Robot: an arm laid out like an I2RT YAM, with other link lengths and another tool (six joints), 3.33 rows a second.
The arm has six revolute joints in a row. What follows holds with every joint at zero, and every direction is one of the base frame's.
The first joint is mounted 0.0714 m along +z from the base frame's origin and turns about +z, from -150 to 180 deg.
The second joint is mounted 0.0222 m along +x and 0.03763 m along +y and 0.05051 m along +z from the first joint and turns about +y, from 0 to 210 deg.
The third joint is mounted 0.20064 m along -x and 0.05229 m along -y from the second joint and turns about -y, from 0 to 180 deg.
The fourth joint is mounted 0.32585 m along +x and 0.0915 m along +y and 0.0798 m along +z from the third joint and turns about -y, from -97 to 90 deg.
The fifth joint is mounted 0.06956 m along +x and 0.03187 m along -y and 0.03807 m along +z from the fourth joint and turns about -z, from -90 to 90 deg.
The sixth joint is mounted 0.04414 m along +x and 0.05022 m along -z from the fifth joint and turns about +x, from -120 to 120 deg.
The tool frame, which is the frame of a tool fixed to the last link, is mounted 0.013 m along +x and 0.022 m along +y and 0.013 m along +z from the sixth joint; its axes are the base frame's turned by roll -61.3, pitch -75.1 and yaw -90 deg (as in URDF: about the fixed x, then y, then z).
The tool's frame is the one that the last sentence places.
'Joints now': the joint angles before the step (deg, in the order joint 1, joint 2, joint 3, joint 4, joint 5, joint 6). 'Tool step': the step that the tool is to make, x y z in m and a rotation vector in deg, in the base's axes. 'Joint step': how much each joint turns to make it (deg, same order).
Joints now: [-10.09, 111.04, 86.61, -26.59, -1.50, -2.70]
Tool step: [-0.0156, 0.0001, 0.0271, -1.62, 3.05, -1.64]
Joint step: [0.01, -4.57, 0.00, -7.29, 2.69, 0.00]
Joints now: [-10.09, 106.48, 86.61, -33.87, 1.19, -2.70]
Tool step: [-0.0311, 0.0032, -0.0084, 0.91, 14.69, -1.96]
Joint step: [0.05, -1.19, -0.03, -15.83, 2.43, 0.94]
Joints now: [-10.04, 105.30, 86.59, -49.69, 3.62, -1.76]
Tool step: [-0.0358, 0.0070, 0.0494, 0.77, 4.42, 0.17]
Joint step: [0.08, -8.06, 0.01, -12.55, -0.02, -0.08]
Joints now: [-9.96, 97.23, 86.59, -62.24, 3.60, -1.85]
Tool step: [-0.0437, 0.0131, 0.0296, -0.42, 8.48, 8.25]
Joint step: [0.60, -6.05, -0.44, -13.41, 0.04, -7.88]
